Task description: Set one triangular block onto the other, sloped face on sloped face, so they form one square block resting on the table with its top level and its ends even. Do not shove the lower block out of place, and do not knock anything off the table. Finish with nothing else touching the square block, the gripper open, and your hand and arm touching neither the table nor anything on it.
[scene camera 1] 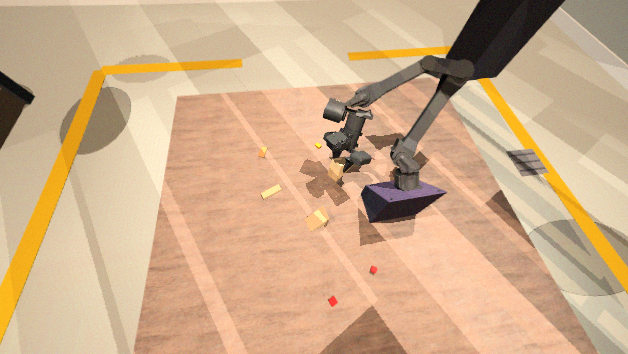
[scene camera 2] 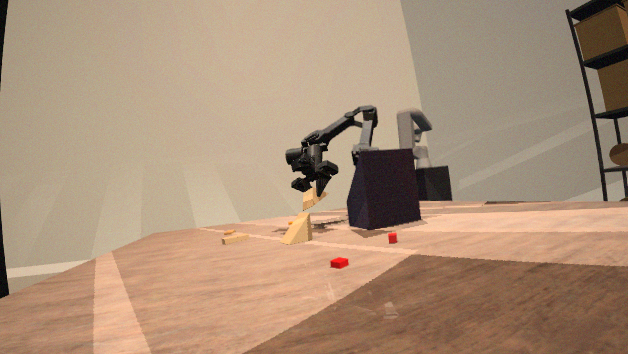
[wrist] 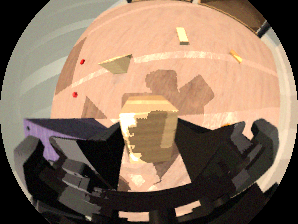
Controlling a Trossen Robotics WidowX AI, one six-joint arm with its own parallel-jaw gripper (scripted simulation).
Labels:
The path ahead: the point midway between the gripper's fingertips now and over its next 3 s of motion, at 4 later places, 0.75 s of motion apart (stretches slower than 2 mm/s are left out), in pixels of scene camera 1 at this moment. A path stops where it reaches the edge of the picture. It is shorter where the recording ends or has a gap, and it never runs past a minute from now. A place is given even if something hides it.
My gripper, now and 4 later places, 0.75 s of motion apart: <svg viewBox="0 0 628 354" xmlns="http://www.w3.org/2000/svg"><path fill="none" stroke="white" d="M338 168L336 163L323 165L306 182L299 210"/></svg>

